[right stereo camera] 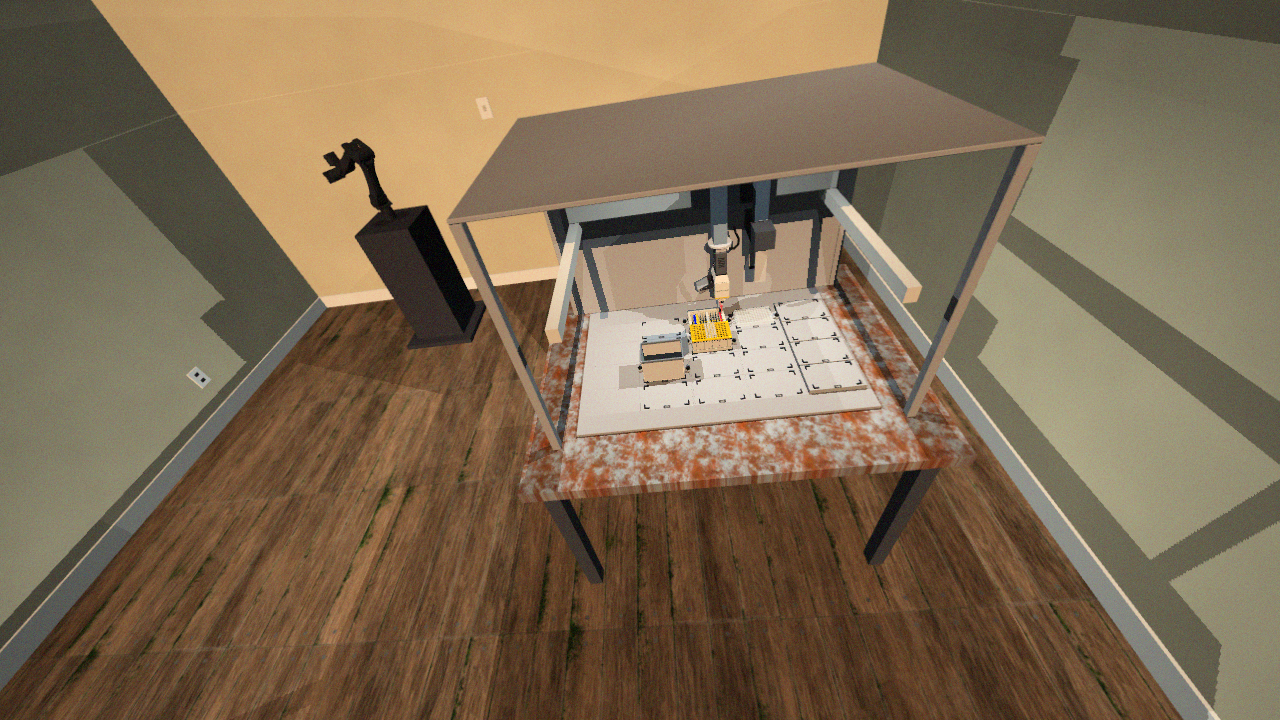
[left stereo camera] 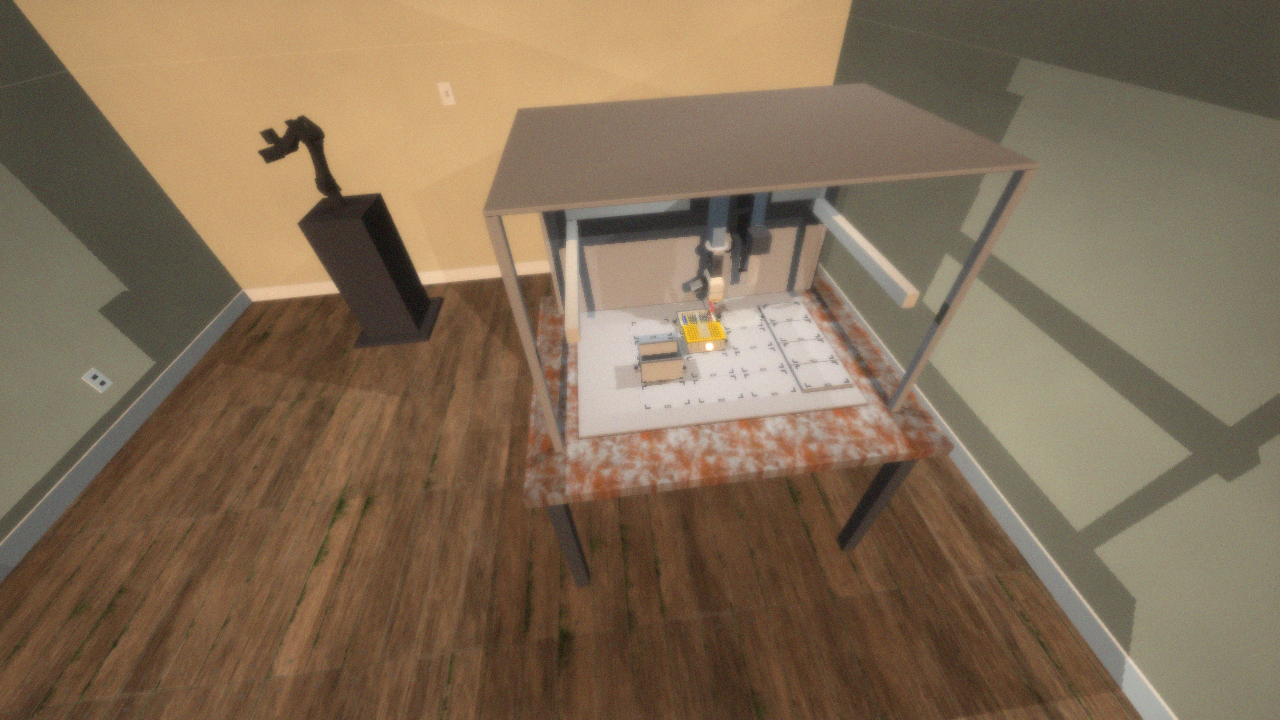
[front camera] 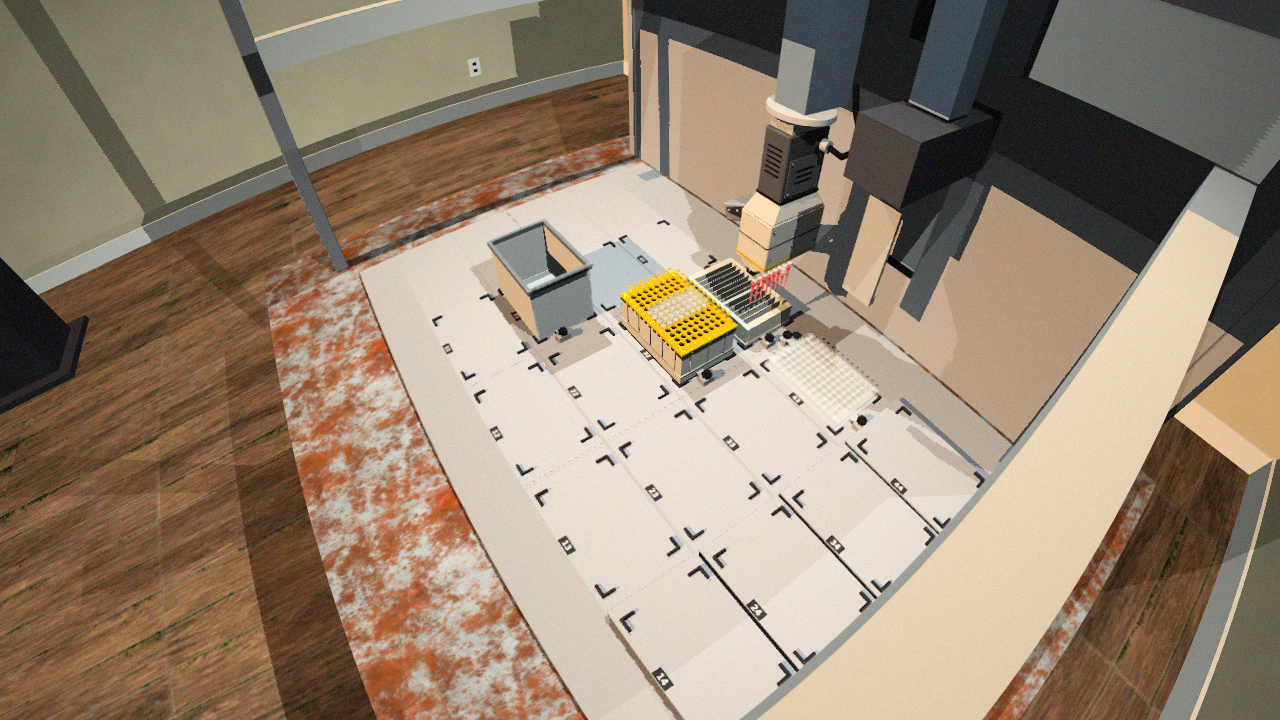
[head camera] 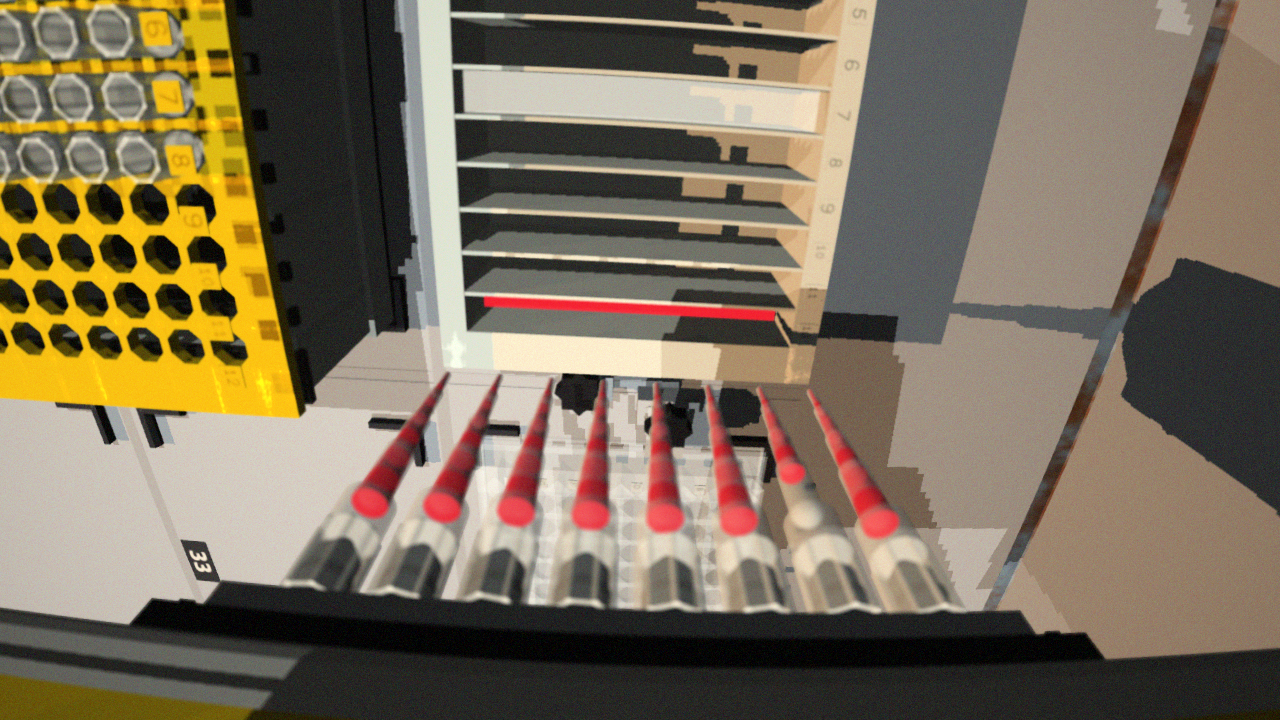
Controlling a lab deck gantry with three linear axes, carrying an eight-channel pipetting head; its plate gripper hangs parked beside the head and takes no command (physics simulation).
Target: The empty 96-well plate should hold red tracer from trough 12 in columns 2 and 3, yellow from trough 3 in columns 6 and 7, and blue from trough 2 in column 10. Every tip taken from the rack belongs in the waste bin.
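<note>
The pipetting head [front camera: 780, 228] carries eight tips [front camera: 769, 282] [head camera: 664, 465] holding red liquid; the seventh from the left in the head view holds less. They hang above the gap between the trough block [front camera: 768, 325] [head camera: 442, 179] and the clear 96-well plate [front camera: 823, 380] [head camera: 626, 488]. Red liquid [head camera: 626, 308] shows in trough 12; troughs 2 and 3 are outside the head view. The yellow tip rack [front camera: 711, 344] [head camera: 134, 380] has tips in its middle columns and empty holes in columns 9 to 12. The grey waste bin [front camera: 565, 300] stands left. The parked plate gripper [front camera: 887, 291] hangs beside the head, its opening unclear.
Trough 7 [head camera: 640, 100] looks pale. Black knobs [front camera: 561, 333] [head camera: 667, 422] stand at the labware edges. A front beam [front camera: 1056, 447] crosses the front view. A dark pedestal with an arm [left stereo camera: 366, 268] [right stereo camera: 418, 277] stands outside the frame.
</note>
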